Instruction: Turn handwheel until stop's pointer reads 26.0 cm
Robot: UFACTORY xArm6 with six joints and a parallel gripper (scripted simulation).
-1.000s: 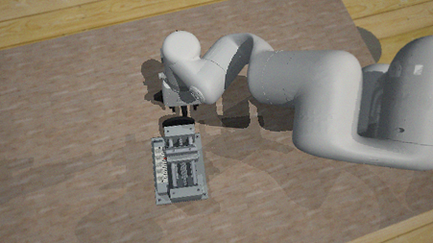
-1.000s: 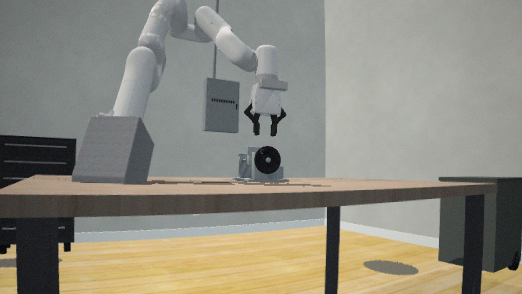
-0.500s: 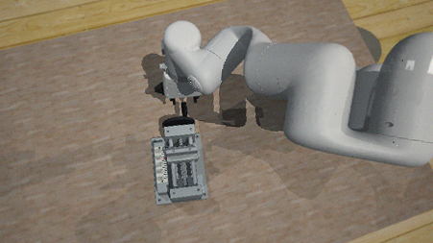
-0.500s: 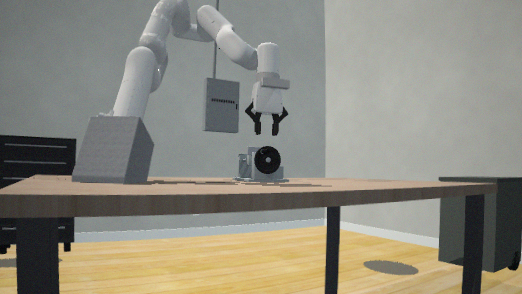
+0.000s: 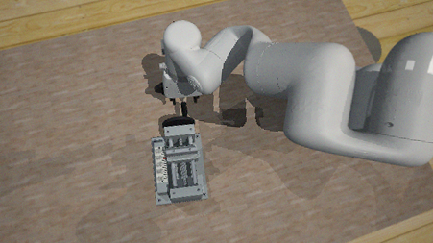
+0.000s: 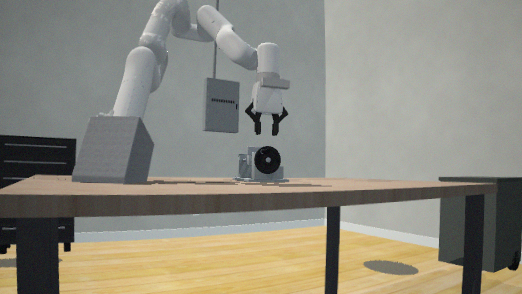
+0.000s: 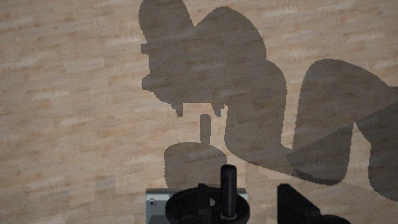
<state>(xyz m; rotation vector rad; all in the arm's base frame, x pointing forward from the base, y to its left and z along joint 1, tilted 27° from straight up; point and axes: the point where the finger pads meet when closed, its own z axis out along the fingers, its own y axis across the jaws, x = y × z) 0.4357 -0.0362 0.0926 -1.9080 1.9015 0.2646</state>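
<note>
Now: hand 1 cm short of the handwheel, 2 cm to the right of it and 8 cm above it. Also, from my hand: stop carriage: 3 cm ahead, 14 cm to the left, 8 cm below.
</note>
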